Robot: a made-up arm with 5 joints.
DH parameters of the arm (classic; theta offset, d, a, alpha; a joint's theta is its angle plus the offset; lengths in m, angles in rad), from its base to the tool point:
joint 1: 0 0.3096 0 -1.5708
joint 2: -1.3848 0 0.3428 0
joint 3: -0.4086 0 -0.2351 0
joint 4: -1.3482 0 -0.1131 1.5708
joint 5: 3.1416 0.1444 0 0
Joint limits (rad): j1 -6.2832..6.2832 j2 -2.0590..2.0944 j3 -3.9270..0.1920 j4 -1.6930..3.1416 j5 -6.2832..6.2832
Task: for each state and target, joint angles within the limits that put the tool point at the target. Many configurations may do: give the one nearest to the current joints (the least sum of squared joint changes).
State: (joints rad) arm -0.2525 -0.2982 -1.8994 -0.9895 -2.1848
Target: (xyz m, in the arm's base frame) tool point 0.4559 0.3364 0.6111
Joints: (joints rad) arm 0.6357 0.5261 -1.4753 -0.7711 -2.1848
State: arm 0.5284 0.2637 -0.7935 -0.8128 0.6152
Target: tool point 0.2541 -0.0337 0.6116
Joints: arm -0.1319 -0.3503 -0.2647 -1.0129 0.6152
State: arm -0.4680 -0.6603 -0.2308 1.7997 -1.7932
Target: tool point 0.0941 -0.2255 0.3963
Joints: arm -1.1755 -0.2757 -0.7282 1.3709 -1.7932
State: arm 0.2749 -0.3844 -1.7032 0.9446 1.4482
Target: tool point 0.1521 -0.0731 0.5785
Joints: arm -0.4480 -0.7803 -0.9879 1.5118 1.4482
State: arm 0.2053 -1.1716 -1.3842 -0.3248 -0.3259
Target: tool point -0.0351 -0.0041 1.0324
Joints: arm 0.1163 -0.5144 -1.9965 -0.0649 -0.3259
